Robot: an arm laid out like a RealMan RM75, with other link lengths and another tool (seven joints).
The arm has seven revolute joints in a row. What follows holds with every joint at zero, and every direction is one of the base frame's.
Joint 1 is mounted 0.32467 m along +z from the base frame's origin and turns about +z.
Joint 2 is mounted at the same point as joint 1 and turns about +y.
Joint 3 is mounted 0.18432 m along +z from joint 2 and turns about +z.
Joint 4 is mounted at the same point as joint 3 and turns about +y.
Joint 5 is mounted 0.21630 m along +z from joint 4 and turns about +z.
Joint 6 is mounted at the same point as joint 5 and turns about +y.
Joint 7 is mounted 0.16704 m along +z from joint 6 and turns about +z.
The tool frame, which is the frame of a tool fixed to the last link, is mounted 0.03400 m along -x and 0.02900 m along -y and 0.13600 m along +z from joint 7; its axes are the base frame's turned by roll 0.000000, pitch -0.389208 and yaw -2.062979 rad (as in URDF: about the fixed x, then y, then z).
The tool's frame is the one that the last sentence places.
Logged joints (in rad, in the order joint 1, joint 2, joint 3, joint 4, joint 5, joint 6, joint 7), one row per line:
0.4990 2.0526 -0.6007 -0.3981 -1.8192 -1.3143 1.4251
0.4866 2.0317 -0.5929 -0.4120 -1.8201 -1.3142 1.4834
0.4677 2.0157 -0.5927 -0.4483 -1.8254 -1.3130 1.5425
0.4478 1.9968 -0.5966 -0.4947 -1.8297 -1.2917 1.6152
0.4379 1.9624 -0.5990 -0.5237 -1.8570 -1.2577 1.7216
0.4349 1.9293 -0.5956 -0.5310 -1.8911 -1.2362 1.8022
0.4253 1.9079 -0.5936 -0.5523 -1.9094 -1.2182 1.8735
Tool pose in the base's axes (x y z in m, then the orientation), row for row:
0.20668 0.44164 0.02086 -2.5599 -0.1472 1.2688
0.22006 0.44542 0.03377 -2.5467 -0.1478 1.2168
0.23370 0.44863 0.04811 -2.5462 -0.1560 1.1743
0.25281 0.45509 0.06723 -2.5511 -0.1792 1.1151
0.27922 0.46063 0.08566 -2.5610 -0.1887 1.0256
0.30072 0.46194 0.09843 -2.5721 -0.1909 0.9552
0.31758 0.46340 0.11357 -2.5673 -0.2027 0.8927
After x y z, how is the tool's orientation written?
As angles about the fixed x, y, z axes (roll, pitch, yaw), in radians.
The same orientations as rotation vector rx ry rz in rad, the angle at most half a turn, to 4 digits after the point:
-2.0379 -1.5701 0.3036
-2.0644 -1.5087 0.2926
-2.0886 -1.4633 0.2674
-2.1191 -1.4031 0.2152
-2.1793 -1.3095 0.1629
-2.2302 -1.2347 0.1262
-2.2562 -1.1642 0.0907

